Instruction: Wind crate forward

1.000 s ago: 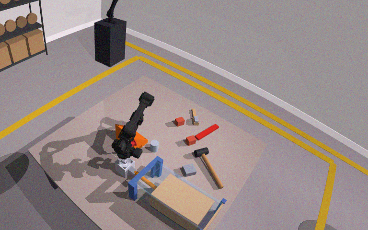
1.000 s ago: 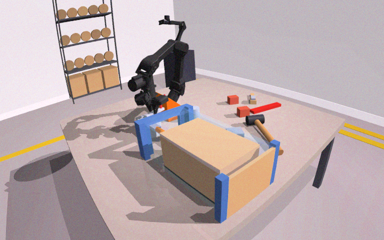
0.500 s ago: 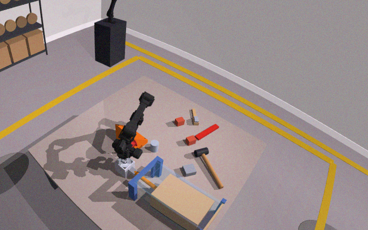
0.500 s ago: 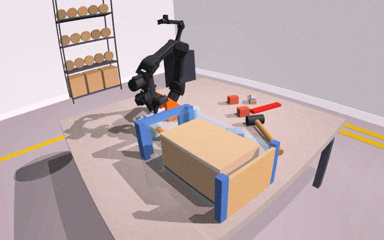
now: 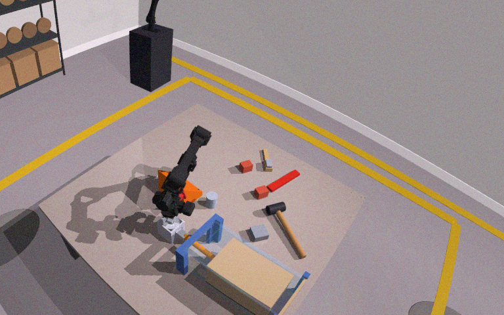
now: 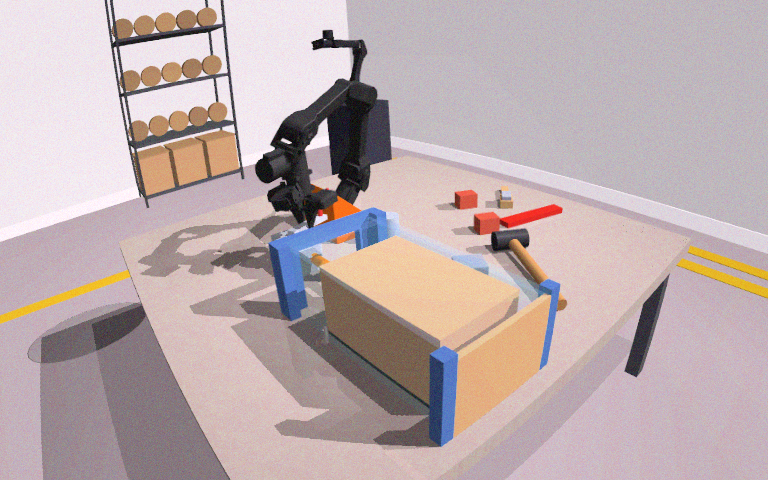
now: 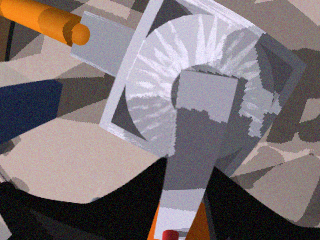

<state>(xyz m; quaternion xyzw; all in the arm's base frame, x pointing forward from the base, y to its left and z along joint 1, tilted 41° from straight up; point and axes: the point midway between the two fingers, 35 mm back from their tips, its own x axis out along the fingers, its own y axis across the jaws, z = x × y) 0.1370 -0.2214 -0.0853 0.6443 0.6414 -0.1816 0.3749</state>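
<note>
The winch handle is 2 cm to the left of my gripper tip and 2 cm above it. From my gripper tip the other things lie so: red knob 1 cm behind, 5 cm to the left, 5 cm above; grey hand winch 5 cm to the right, 6 cm below; blue steel frame 17 cm ahead, 6 cm to the right, 2 cm above.
</note>
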